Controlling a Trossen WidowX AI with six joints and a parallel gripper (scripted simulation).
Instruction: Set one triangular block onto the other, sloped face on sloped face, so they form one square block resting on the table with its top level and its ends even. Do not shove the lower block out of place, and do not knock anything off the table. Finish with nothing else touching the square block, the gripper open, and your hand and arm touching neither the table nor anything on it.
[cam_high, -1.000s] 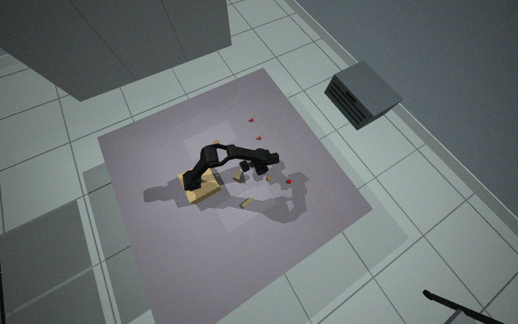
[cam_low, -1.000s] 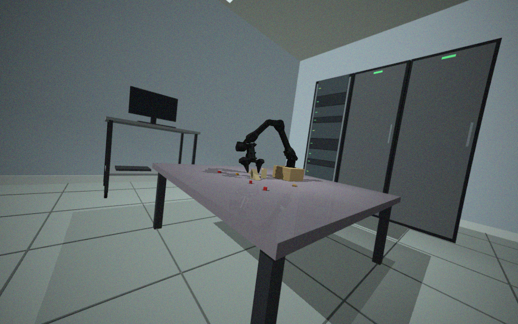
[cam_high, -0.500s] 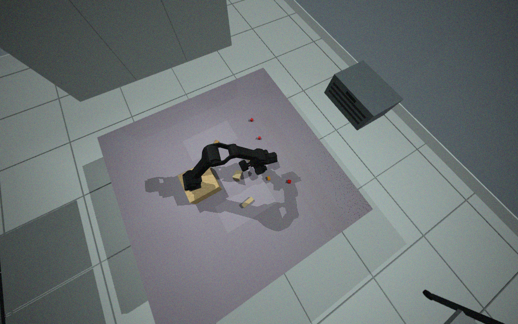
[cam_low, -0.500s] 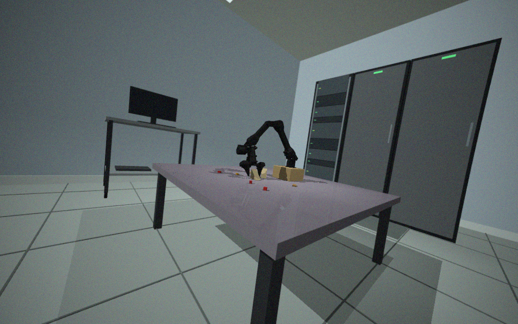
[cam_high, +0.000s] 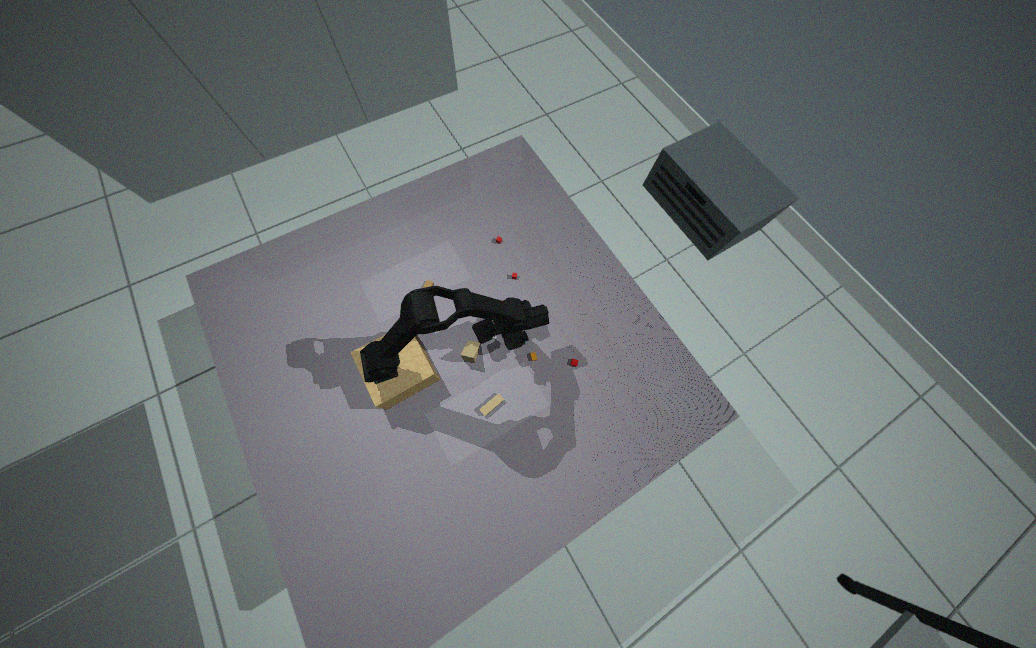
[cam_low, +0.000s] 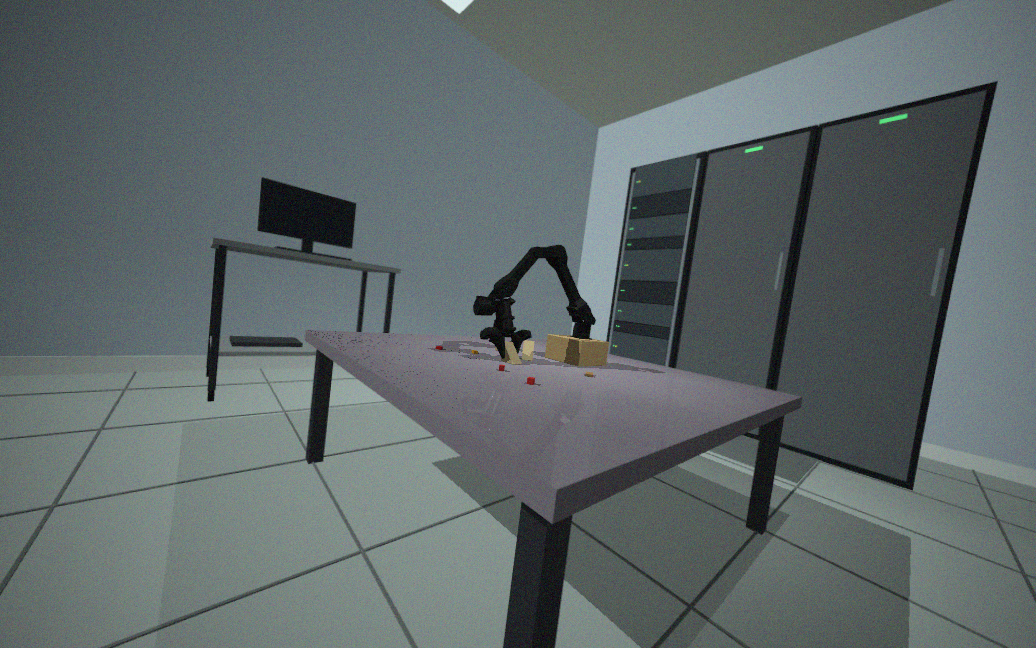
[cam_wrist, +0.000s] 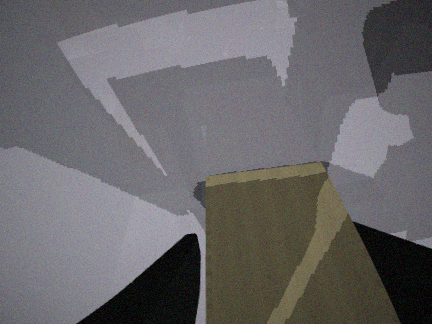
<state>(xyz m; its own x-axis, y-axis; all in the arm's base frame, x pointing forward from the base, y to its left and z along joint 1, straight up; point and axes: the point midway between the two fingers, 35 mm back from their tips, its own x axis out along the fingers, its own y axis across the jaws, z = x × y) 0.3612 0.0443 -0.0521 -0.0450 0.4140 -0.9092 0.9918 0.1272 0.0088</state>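
Right now the tan wooden triangular block is 120 mm behind my gripper tip, 80 mm to the right of it and 10 mm above it. Also, from my gripper tip: tan triangular block 10 mm to the right, 10 mm above; then orange cube 150 mm to the right, 60 mm ahead, 10 mm below; then thin tan bar 240 mm to the right, 110 mm behind.
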